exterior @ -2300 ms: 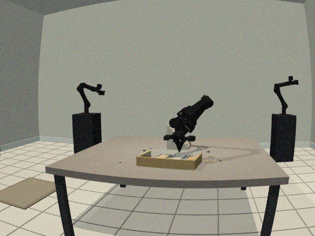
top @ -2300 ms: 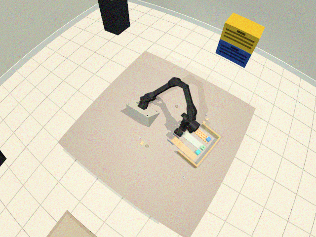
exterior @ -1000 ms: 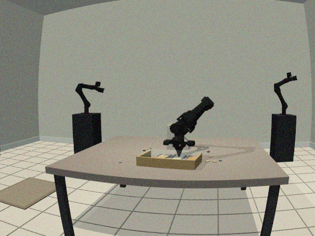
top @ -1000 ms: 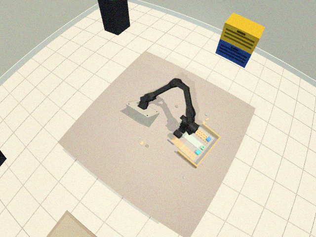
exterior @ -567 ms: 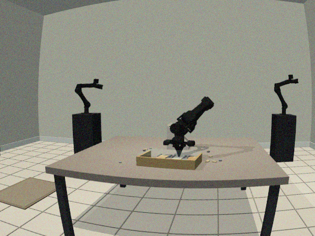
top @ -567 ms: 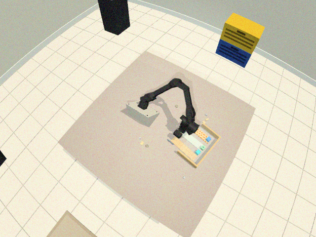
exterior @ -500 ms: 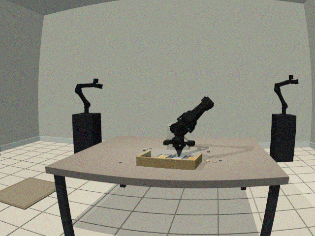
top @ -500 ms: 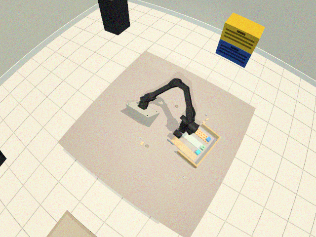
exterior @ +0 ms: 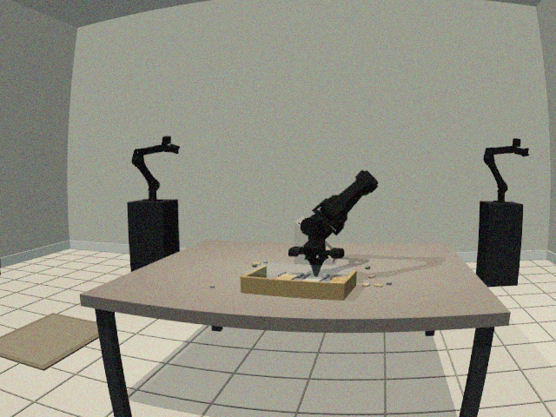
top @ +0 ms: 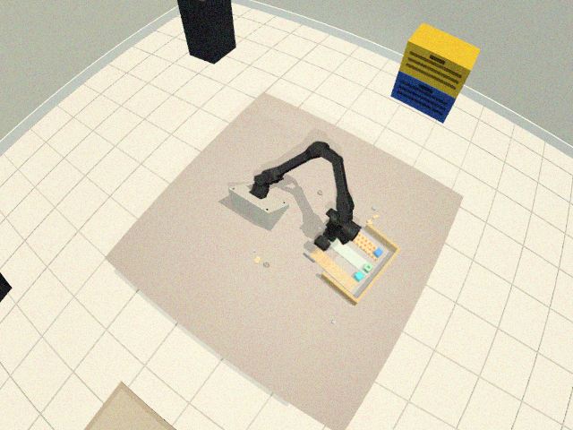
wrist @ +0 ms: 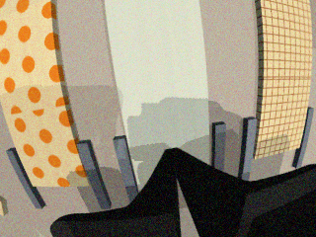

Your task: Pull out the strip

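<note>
Right now my gripper tip is 21 cm short of the labelled cube, 3 cm to the left of it and 2 cm below it.
</note>
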